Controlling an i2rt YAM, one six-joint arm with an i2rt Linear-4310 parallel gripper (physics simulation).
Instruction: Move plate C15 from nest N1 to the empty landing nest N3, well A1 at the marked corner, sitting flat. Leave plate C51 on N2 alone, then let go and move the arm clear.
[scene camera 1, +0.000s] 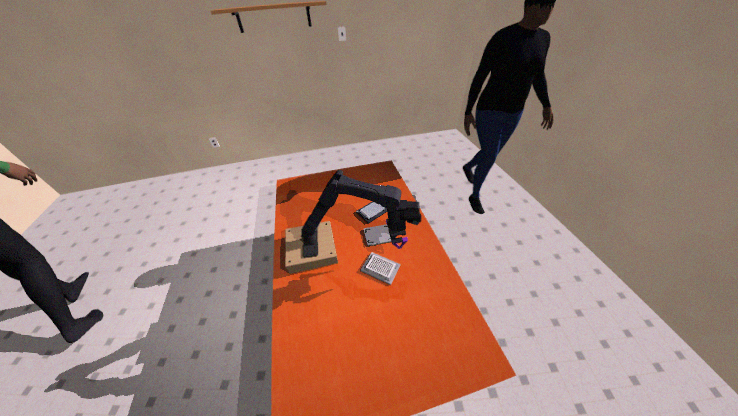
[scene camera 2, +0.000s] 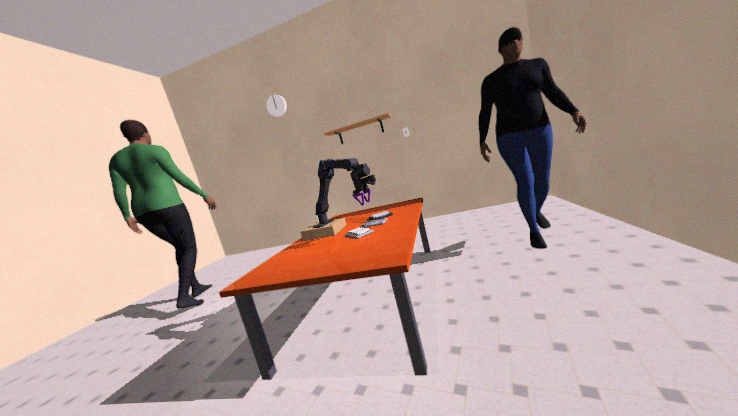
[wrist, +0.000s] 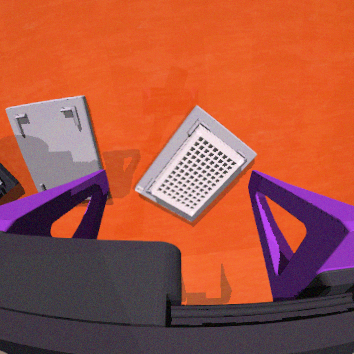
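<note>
A white well plate (scene camera 1: 381, 264) (scene camera 2: 360, 230) (wrist: 199, 172) sits in a grey nest (wrist: 172, 150), nearest the front of the three nests. The empty grey landing nest N3 (scene camera 1: 376, 235) (wrist: 57, 142) with raised corner brackets lies beside it. A third nest with a plate (scene camera 1: 371, 210) (scene camera 2: 382, 213) lies beyond; its dark edge shows at the far left of the wrist view. I cannot read any labels or the well A1 mark. My gripper (scene camera 1: 400, 243) (scene camera 2: 365, 202) (wrist: 178, 177) is open and empty, high above the table. In the wrist view its purple fingers appear either side of the white plate.
The nests rest on an orange table (scene camera 1: 372, 335) (scene camera 2: 330, 260). The arm stands on a wooden block (scene camera 1: 323, 248) (scene camera 2: 325, 228) at the table's left side. A person in black (scene camera 1: 509, 67) (scene camera 2: 521, 98) and one in green (scene camera 2: 147, 175) are on the floor around the table.
</note>
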